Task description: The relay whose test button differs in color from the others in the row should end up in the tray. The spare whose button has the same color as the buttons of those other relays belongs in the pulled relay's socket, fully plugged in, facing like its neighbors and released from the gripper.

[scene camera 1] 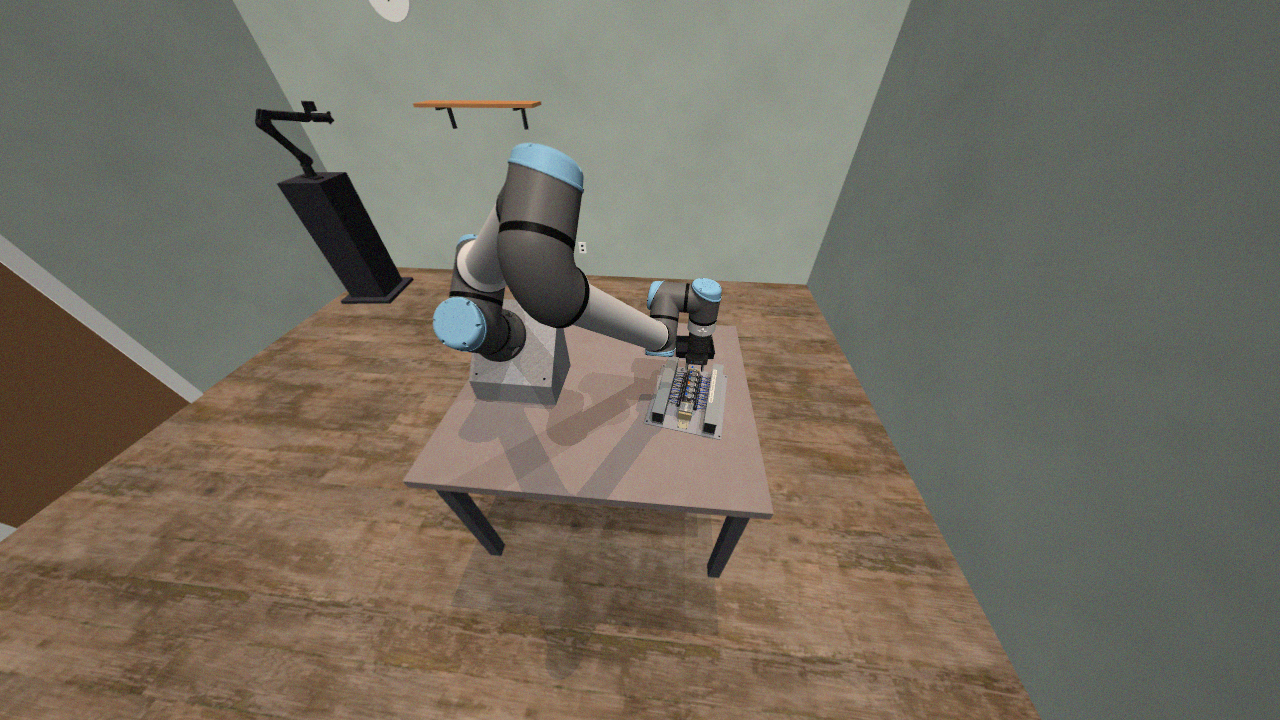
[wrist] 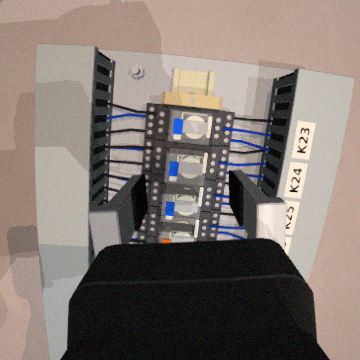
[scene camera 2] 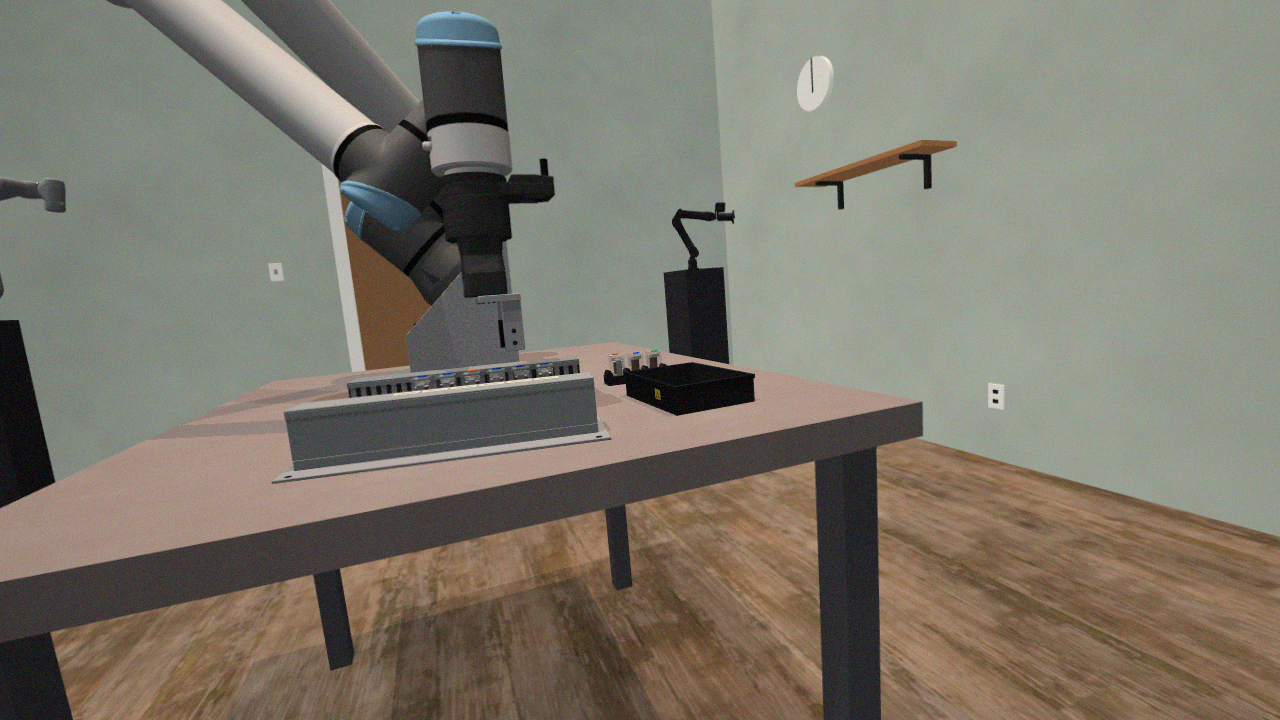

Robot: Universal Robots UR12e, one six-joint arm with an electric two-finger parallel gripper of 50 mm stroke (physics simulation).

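Frame: origin at the arm's base, x ahead, y left, z up, level; centimetres.
Seen in the pictures: gripper, between the fingertips: [scene camera 1: 694,369] [wrist: 187,189] [scene camera 2: 512,348]; arm's base, origin of its link: [scene camera 1: 500,335].
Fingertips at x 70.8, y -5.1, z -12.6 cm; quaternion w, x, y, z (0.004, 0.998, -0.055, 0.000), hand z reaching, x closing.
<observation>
Pixels of each thing's top centre, then the offset from my fingertips to it. "pt": a spot on its surface instead.
- relay with the orange button, centre of its top: [wrist: 176,246] [scene camera 2: 471,371] dz -2.3, dx -1.6, dy -4.9 cm
- black tray, centre of its top: [scene camera 2: 684,372] [scene camera 1: 694,344] dz -5.7, dx +3.7, dy +21.8 cm
- yellowish end piece, a spot on its surface: [wrist: 192,100] pt dz -5.2, dx +1.3, dy +5.3 cm
The relay with the orange button [scene camera 2: 471,377] [wrist: 166,241] sits in the socket row; in the wrist view my gripper's body hides part of it. Neighbouring relays with blue buttons [scene camera 2: 521,371] [wrist: 190,166] sit on both sides of it. My gripper [scene camera 1: 695,368] [scene camera 2: 509,345] [wrist: 187,189] is open and empty, pointing down above the row, its fingers on either side of the row in the wrist view. Three spares stand behind the tray: one orange [scene camera 2: 615,364], one blue [scene camera 2: 635,362], one looking green [scene camera 2: 654,360]. The black tray [scene camera 2: 716,394] stands right of the panel in scene camera 2.
Grey wire ducts [scene camera 1: 663,394] [scene camera 2: 447,425] [wrist: 65,150] flank the row on the panel, with black and blue wires running to the sockets. Labels K23 [wrist: 303,140] and K24 [wrist: 296,180] lie on the right duct. A yellowish end piece [wrist: 192,100] closes the row.
</observation>
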